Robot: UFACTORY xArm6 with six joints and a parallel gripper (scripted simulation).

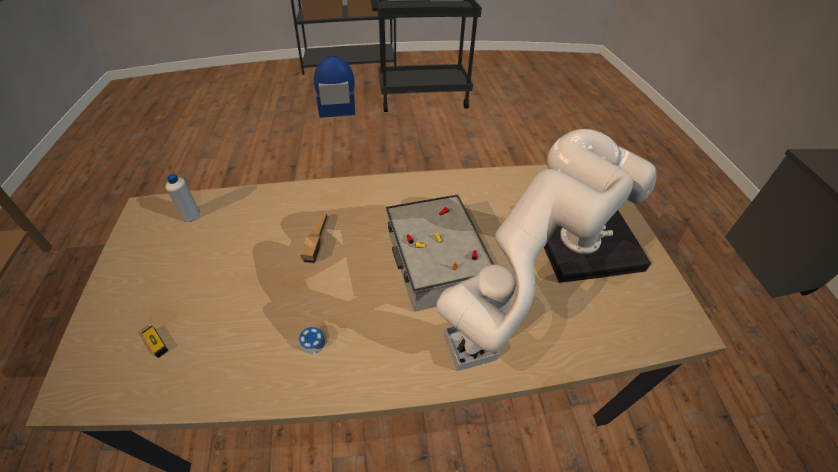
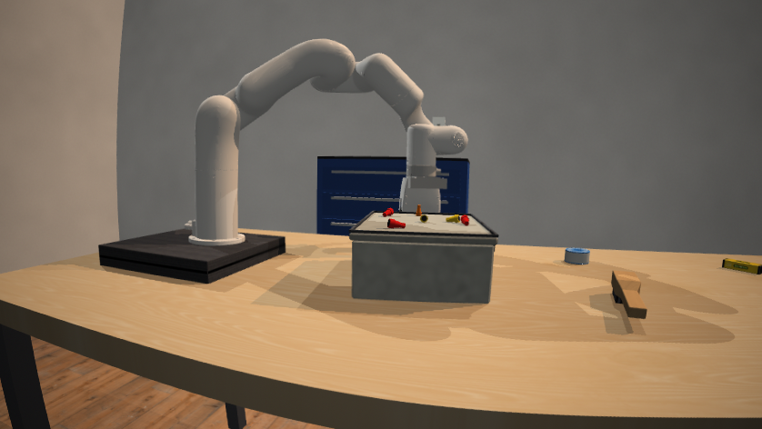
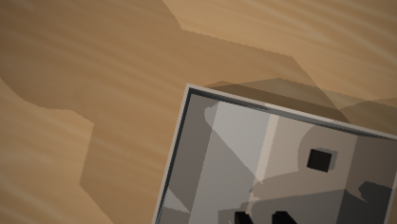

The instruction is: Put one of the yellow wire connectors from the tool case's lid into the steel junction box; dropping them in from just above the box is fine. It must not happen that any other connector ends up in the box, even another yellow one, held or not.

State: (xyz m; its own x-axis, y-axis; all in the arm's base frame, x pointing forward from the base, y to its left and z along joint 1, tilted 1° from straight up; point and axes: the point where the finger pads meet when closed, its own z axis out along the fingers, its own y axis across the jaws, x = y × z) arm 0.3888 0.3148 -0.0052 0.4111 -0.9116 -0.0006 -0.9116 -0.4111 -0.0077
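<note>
Right now my hand is 1 cm short of the steel junction box, 2 cm to the left of it and 3 cm above it. From my hand the other things lie so: grey tool case: 6 cm ahead, 29 cm to the right, 5 cm above; orange wire connector: 3 cm ahead, 19 cm to the right, 8 cm above; yellow wire connector: 1 cm below.
</note>
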